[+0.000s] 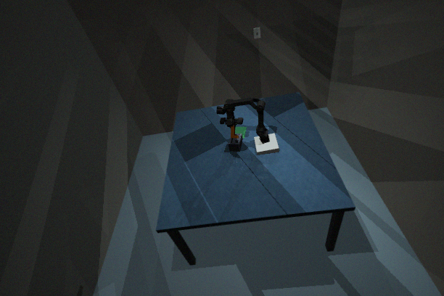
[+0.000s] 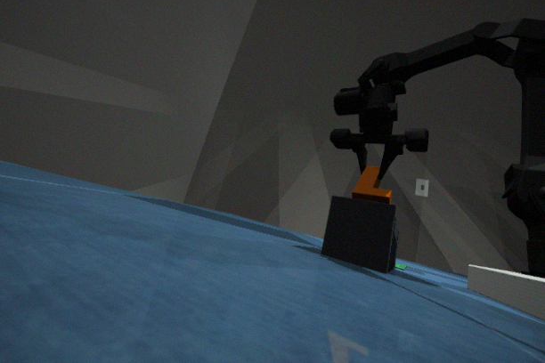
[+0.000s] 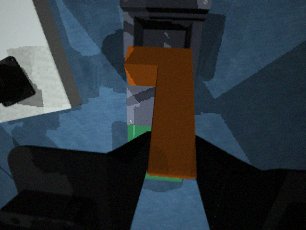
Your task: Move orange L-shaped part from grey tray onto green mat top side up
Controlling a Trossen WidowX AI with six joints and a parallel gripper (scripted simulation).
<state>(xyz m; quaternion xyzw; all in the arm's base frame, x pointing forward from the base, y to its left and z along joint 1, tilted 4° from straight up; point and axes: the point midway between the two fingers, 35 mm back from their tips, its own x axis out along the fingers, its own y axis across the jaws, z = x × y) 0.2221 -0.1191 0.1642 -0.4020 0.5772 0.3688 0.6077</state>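
Right now my gripper tip is 170 mm above the green mat, 100 mm to the left of it and 60 mm past it. Also, from my gripper tip: orange L-shaped part (30 mm to the left, 30 mm below).
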